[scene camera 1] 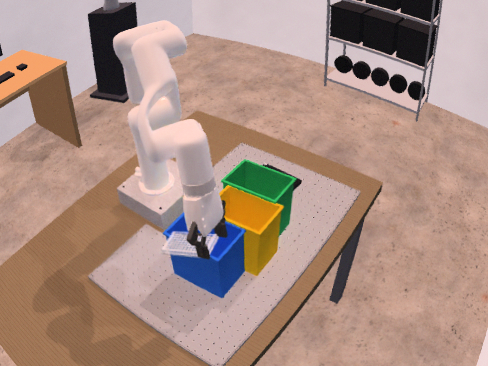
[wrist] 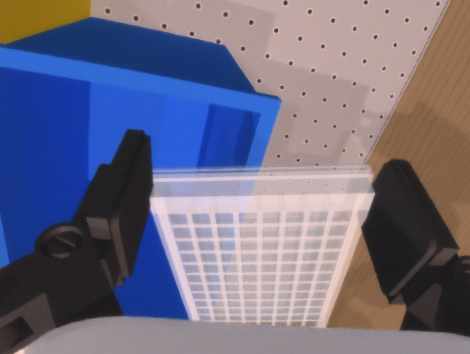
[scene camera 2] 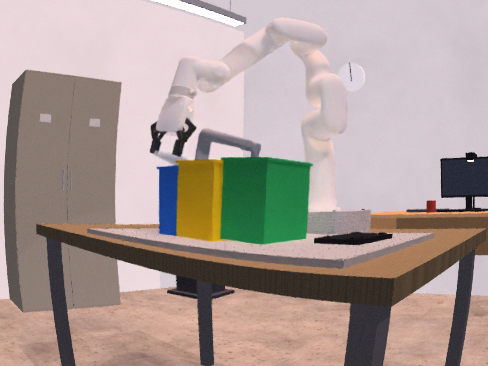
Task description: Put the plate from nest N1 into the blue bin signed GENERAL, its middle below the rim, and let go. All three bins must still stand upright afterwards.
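Frame: origin at the arm's base, x right, y ahead, z up, level; centimetres.
Where they show: gripper, fingertip midpoint: (scene camera 1: 213,246) (wrist: 264,175) (scene camera 2: 164,154); arm's base, origin of the base link: (scene camera 1: 156,183) (scene camera 2: 320,211).
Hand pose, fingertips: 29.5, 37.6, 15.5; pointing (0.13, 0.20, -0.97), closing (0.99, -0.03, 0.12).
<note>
Each offset is from my fingertips to the centre of the thing, as dx, dy, dz. Level surfaces: height alone.
My gripper (scene camera 1: 212,241) (scene camera 2: 167,151) (wrist: 264,175) is shut on the clear-white gridded plate @[+0.9, -6.3, -1.1] (scene camera 1: 181,244) (scene camera 2: 172,158) (wrist: 260,250), one finger at each side of it. The plate is slightly tilted, above the rim of the blue bin @[-6.5, -6.2, -12.4] (scene camera 1: 200,272) (scene camera 2: 168,200) (wrist: 150,55). It lies partly over the bin's opening and partly out past its rim, at the left in scene camera 1. The bin stands upright; its sign cannot be read. The yellow bin @[-18.1, -0.3, -12.1] (scene camera 1: 265,245) (scene camera 2: 200,200) (wrist: 40,15) and the green bin @[-30.8, -0.9, -12.1] (scene camera 1: 286,212) (scene camera 2: 285,200) also stand upright. Nest N1 cannot be made out.
The bins stand close together in a row on the perforated mat @[dz -21.4] (scene camera 1: 170,302) (scene camera 2: 320,254) (wrist: 330,50). A flat black object @[-52.1, -3.7, -20.7] (scene camera 1: 297,183) (scene camera 2: 352,238) lies beyond the green bin. The grey robot base (scene camera 1: 150,207) (scene camera 2: 345,221) stands beside the mat on the wooden table (scene camera 1: 50,245) (scene camera 2: 300,282).
</note>
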